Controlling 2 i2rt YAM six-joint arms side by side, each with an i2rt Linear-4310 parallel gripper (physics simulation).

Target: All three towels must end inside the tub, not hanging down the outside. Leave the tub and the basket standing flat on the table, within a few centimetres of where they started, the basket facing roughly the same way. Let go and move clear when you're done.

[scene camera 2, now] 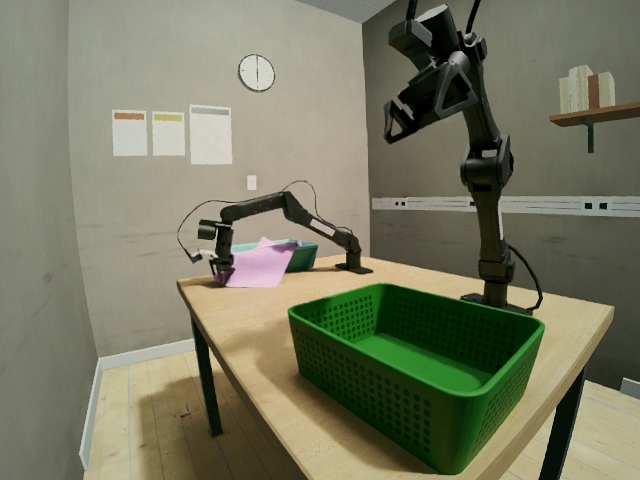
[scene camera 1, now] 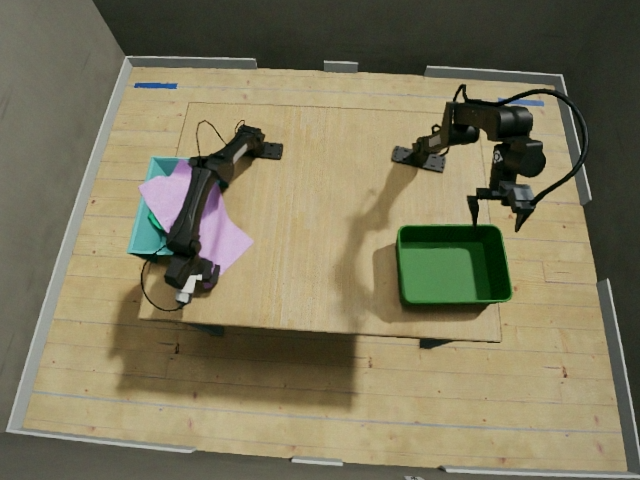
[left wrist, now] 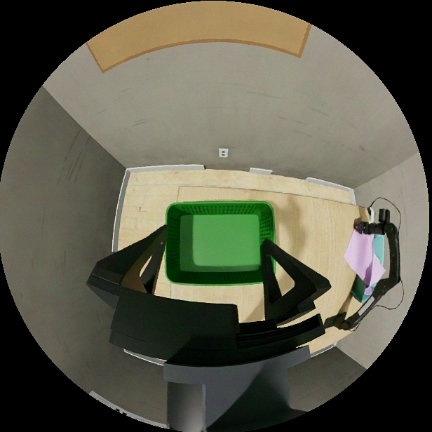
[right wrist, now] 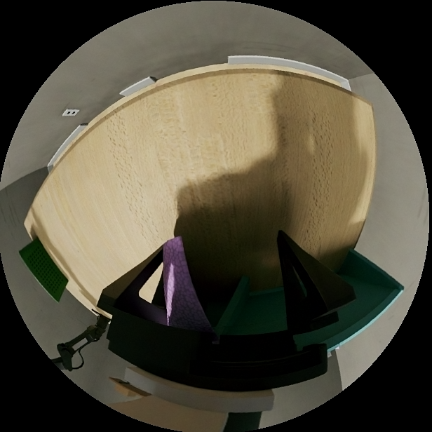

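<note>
A teal solid-walled container [scene camera 1: 140, 229] [scene camera 2: 306, 258] [right wrist: 367, 300] stands at the left. A lilac towel [scene camera 1: 222, 238] [scene camera 2: 258, 266] [left wrist: 362, 249] [right wrist: 179, 285] drapes over it and down its outside to the table. A bit of green cloth [scene camera 1: 154, 221] shows inside; the third towel cannot be made out. A green perforated container [scene camera 1: 439, 273] [scene camera 2: 361, 377] [left wrist: 220, 240] [right wrist: 42, 270] stands upright, empty. My right gripper [scene camera 1: 204, 281] [scene camera 2: 222, 280] [right wrist: 222, 240] is open, low at the towel's hanging edge; a fold stands between its fingers, near one. My left gripper [scene camera 1: 496, 227] [scene camera 2: 415, 126] [left wrist: 217, 236] is open, high near the green container.
The wooden table [scene camera 1: 310, 206] [scene camera 2: 330, 289] bears both containers. The right arm's base [scene camera 1: 271, 150] and the left arm's base [scene camera 1: 431, 161] stand at the back in scene camera 1. The right arm's links pass above the teal container and hide part of it.
</note>
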